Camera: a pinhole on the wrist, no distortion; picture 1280 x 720 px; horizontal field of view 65.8 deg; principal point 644.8 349.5 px. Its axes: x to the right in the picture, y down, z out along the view. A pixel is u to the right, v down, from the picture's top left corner.
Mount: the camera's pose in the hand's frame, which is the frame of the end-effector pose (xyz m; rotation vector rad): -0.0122 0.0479 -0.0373 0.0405 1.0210 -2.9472
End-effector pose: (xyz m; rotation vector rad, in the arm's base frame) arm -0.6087 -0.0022 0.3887 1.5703 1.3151 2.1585
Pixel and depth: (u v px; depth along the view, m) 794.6 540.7 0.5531
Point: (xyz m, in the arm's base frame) -0.4210 0.3456 0.0631
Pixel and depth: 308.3 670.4 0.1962
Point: -0.6075 0.1458 0.3410
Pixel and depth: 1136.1 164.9 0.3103
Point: -0.3704 0.0873 0.2108
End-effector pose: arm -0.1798 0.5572 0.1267 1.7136 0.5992 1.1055
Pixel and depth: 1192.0 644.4 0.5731
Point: -0.0315 0.3369 -0.4453
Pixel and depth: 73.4 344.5 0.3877
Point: 0.1759 0.6677 0.0068
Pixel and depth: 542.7 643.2 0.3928
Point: 0.0354 0.6004 -0.1463
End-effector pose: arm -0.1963 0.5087 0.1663 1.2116 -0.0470 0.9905
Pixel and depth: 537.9 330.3 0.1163
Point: -0.1573 0.4633 0.1712
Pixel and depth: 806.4 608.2 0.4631
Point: 0.0817 0.2530 -0.0336
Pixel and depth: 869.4 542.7 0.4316
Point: 0.0351 0.2414 -0.0102
